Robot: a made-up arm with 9 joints. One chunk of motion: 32 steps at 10 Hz.
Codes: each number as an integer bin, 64 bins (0 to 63) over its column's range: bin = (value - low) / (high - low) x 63, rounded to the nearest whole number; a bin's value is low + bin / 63 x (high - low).
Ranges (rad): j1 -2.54..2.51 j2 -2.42..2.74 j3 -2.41..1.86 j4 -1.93..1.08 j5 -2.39..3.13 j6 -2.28..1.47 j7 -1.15..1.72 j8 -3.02..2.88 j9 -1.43..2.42
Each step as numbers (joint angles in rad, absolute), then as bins.
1 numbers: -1.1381 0.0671 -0.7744 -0.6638 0.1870 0.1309 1.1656 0.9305 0.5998
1 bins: 17 30 24 27 29 41 51 42 33
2 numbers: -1.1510 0.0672 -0.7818 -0.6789 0.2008 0.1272 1.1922 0.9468 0.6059
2 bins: 17 30 24 26 30 40 51 42 33
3 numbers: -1.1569 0.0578 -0.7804 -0.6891 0.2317 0.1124 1.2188 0.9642 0.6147
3 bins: 17 30 24 26 30 40 52 43 33
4 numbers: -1.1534 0.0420 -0.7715 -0.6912 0.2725 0.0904 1.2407 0.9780 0.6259
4 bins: 17 30 24 26 30 40 52 43 34
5 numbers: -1.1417 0.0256 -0.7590 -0.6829 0.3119 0.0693 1.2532 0.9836 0.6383
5 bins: 17 30 24 26 31 39 53 43 34
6 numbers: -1.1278 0.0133 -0.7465 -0.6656 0.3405 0.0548 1.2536 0.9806 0.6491
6 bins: 18 30 25 26 31 39 53 43 34
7 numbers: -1.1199 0.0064 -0.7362 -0.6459 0.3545 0.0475 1.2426 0.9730 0.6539
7 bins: 18 30 25 27 31 39 53 43 34
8 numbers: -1.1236 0.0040 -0.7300 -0.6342 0.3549 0.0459 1.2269 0.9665 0.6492
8 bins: 18 30 25 27 31 39 52 43 34
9 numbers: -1.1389 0.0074 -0.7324 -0.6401 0.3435 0.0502 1.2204 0.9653 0.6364
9 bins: 17 30 25 27 31 39 52 43 34
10 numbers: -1.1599 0.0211 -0.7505 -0.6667 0.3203 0.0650 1.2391 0.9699 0.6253
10 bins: 17 30 24 26 31 39 52 43 34
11 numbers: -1.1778 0.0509 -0.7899 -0.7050 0.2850 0.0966 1.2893 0.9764 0.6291
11 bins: 17 30 24 26 31 40 54 43 34
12 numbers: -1.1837 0.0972 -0.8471 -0.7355 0.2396 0.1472 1.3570 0.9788 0.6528
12 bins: 17 31 23 25 30 41 55 43 34
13 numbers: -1.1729 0.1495 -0.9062 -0.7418 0.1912 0.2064 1.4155 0.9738 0.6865
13 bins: 17 31 22 25 29 42 56 43 35
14 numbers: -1.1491 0.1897 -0.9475 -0.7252 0.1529 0.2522 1.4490 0.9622 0.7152
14 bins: 17 32 22 25 29 43 57 43 35
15 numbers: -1.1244 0.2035 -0.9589 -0.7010 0.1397 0.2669 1.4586 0.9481 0.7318
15 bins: 18 32 21 26 29 43 57 42 35
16 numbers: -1.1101 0.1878 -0.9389 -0.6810 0.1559 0.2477 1.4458 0.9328 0.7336
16 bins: 18 32 22 26 29 42 57 42 35
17 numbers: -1.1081 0.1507 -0.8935 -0.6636 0.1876 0.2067 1.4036 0.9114 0.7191
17 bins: 18 31 22 27 29 42 56 42 35
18 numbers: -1.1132 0.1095 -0.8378 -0.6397 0.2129 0.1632 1.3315 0.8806 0.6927
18 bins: 18 31 23 27 30 41 54 42 35
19 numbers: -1.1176 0.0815 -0.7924 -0.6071 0.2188 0.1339 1.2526 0.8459 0.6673
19 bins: 18 31 24 28 30 41 53 41 34
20 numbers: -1.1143 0.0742 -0.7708 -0.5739 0.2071 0.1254 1.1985 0.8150 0.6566
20 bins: 18 30 24 28 30 40 52 41 34
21 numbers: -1.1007 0.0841 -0.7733 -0.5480 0.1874 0.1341 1.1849 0.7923 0.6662
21 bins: 18 31 24 29 29 41 51 41 34
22 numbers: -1.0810 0.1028 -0.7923 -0.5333 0.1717 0.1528 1.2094 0.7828 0.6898
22 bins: 18 31 24 29 29 41 52 41 35
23 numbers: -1.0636 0.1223 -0.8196 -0.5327 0.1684 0.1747 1.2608 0.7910 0.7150
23 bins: 18 31 23 29 29 41 53 41 35
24 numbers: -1.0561 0.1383 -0.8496 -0.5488 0.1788 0.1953 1.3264 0.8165 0.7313
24 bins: 19 31 23 29 29 42 54 41 35
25 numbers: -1.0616 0.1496 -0.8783 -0.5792 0.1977 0.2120 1.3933 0.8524 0.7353
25 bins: 18 31 23 28 30 42 56 41 35
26 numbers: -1.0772 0.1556 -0.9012 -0.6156 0.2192 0.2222 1.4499 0.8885 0.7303
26 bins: 18 31 22 28 30 42 57 42 35
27 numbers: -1.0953 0.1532 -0.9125 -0.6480 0.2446 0.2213 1.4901 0.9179 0.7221
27 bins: 18 31 22 27 30 42 58 42 35
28 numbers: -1.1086 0.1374 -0.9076 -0.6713 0.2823 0.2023 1.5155 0.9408 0.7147
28 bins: 18 31 22 26 30 42 59 42 35
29 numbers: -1.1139 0.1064 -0.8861 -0.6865 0.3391 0.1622 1.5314 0.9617 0.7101
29 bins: 18 31 22 26 31 41 59 43 35
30 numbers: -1.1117 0.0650 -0.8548 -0.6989 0.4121 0.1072 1.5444 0.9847 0.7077
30 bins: 18 30 23 26 32 40 59 43 35
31 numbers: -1.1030 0.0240 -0.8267 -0.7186 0.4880 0.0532 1.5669 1.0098 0.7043
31 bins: 18 30 23 25 33 39 60 43 35
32 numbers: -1.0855 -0.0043 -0.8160 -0.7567 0.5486 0.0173 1.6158 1.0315 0.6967
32 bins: 18 29 24 25 34 39 61 43 35
